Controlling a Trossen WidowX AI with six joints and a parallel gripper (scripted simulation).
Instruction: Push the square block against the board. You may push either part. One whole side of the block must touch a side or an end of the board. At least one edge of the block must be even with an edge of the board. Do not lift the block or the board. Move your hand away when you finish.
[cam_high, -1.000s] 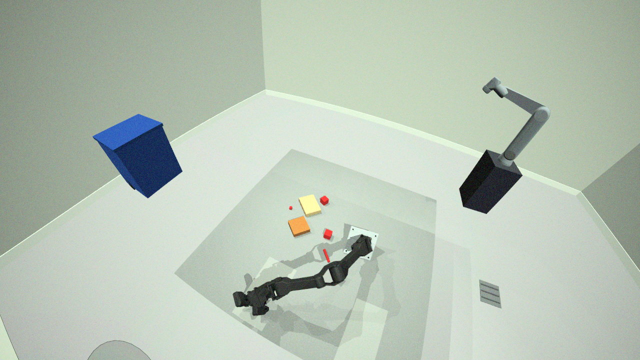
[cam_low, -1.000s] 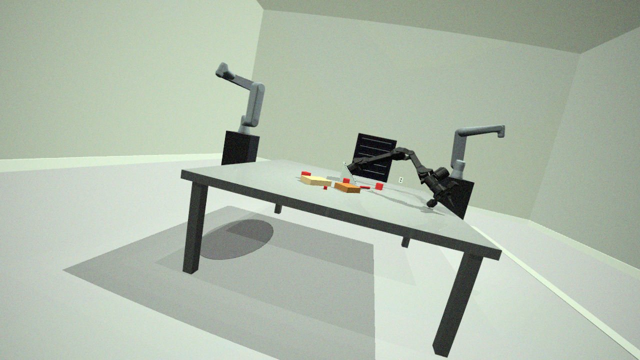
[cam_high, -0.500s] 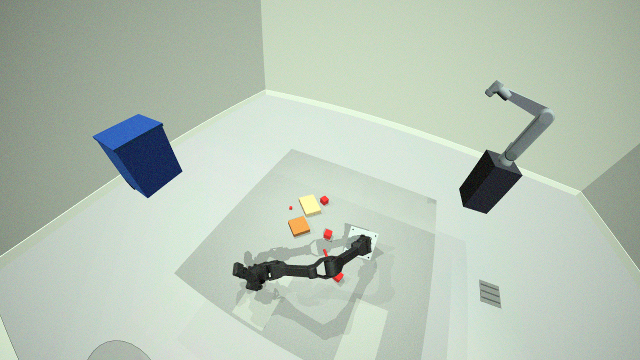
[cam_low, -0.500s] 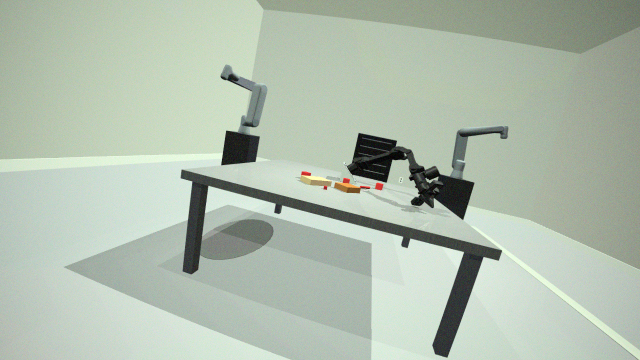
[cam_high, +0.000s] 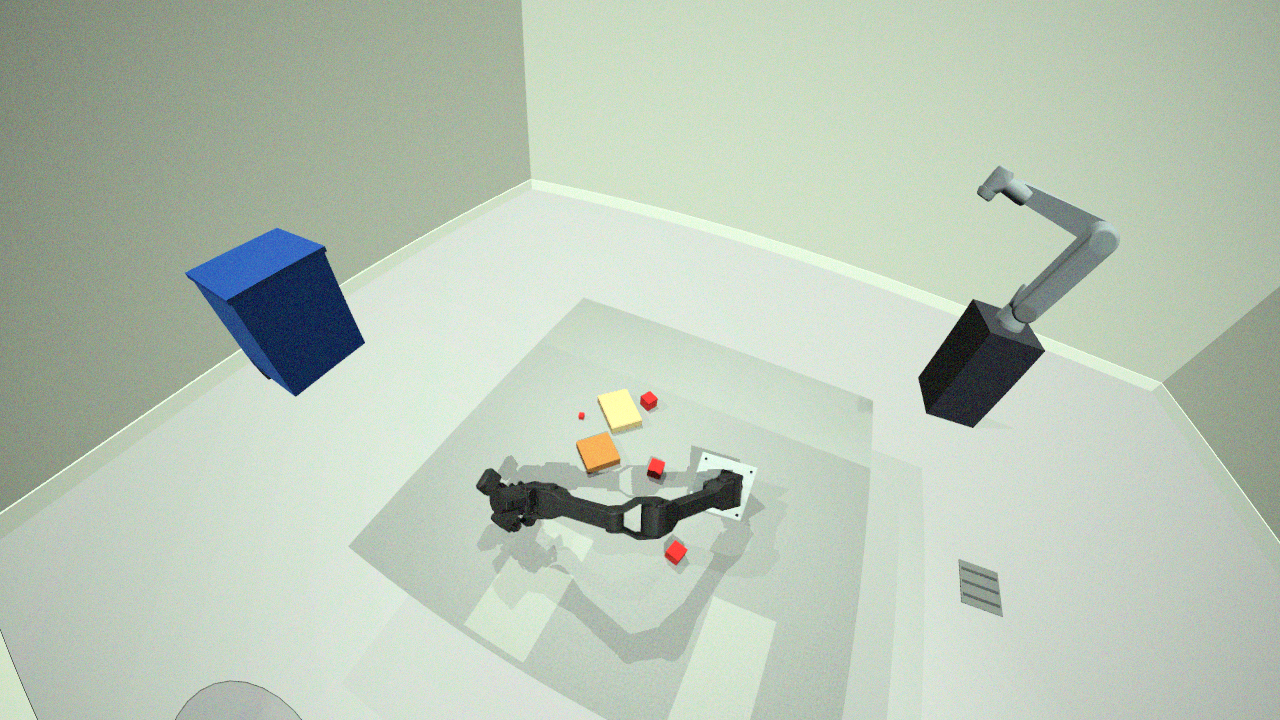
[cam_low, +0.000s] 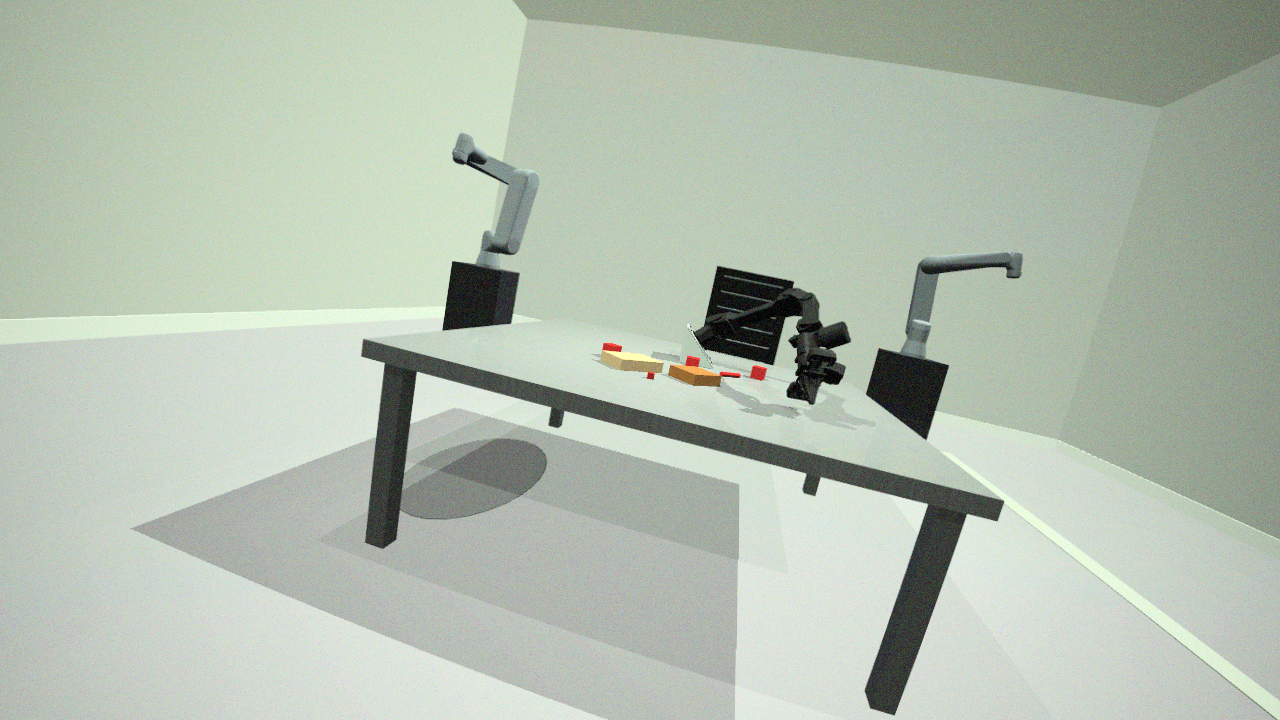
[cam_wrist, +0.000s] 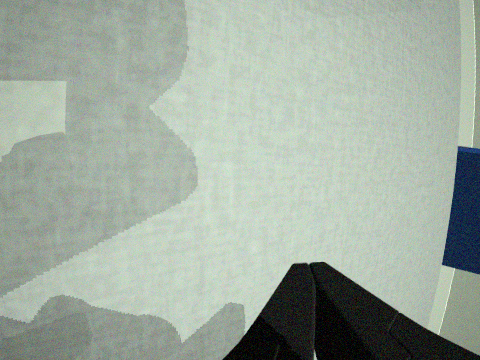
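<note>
The board lies 19 cm behind my gripper tip, 46 cm to the right of it and 3 cm below it. From my gripper tip the other things lie so: red stick (41 cm behind, 16 cm to the right, 3 cm below); then square block (19 cm behind, 28 cm to the right, 3 cm below).
</note>
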